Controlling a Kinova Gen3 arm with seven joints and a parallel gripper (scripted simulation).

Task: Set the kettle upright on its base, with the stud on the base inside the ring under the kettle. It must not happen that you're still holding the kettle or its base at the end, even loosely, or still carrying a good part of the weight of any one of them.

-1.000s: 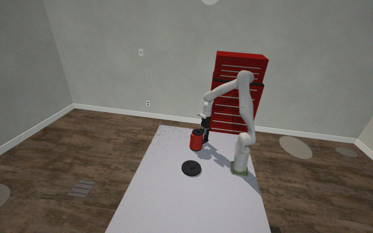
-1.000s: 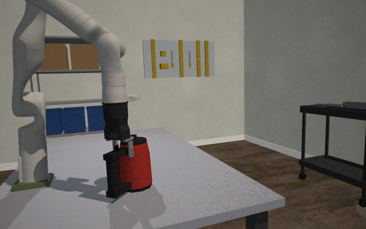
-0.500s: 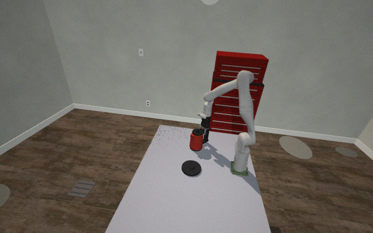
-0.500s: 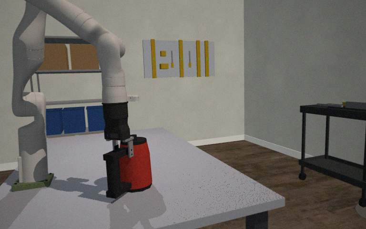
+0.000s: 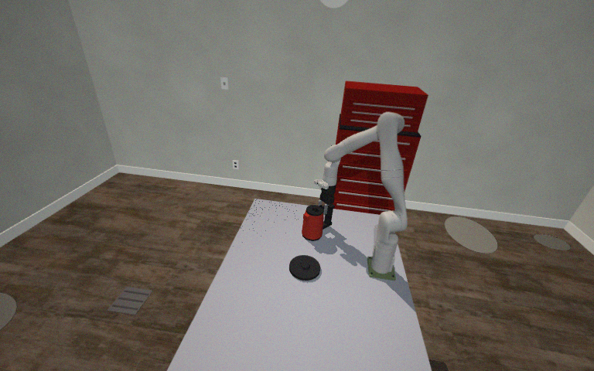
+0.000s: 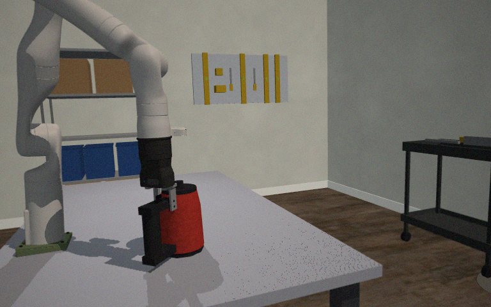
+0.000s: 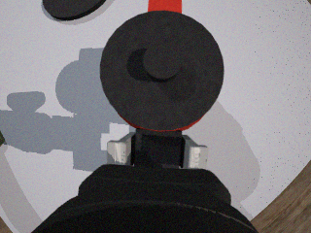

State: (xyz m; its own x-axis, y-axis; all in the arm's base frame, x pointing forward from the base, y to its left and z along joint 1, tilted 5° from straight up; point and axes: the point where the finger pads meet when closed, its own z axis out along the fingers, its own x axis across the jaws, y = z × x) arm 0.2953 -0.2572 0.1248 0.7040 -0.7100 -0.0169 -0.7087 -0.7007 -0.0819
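My gripper is now 20 mm short of the red kettle, 20 mm to the right of it and 50 mm above it. The rest, counted from my hand: round black base 70 mm ahead, 310 mm to the left, 130 mm below.
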